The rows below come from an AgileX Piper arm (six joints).
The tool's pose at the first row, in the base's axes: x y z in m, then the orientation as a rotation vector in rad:
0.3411 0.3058 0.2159 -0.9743 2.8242 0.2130
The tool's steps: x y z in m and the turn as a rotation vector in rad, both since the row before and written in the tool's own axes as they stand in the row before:
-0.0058 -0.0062 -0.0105 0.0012 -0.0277 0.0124
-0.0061 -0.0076 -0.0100 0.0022 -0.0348 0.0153
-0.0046 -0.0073 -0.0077 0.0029 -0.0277 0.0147
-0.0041 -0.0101 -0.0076 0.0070 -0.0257 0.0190
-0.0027 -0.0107 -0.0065 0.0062 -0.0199 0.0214
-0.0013 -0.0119 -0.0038 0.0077 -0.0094 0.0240
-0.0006 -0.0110 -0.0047 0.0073 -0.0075 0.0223
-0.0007 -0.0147 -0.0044 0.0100 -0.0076 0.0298
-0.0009 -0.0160 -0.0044 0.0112 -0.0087 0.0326
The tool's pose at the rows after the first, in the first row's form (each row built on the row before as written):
0.3485 0.3025 0.2267 -0.9464 2.8057 0.2244
0.3568 0.2981 0.2371 -0.9119 2.7818 0.2374
0.3637 0.2932 0.2450 -0.8810 2.7636 0.2463
0.3716 0.2856 0.2525 -0.8443 2.7486 0.2493
0.3786 0.2767 0.2585 -0.8069 2.7398 0.2518
0.3854 0.2666 0.2614 -0.7693 2.7414 0.2491
0.3907 0.2565 0.2651 -0.7348 2.7437 0.2460
0.3978 0.2432 0.2682 -0.6894 2.7484 0.2408
0.4052 0.2286 0.2712 -0.6396 2.7524 0.2348

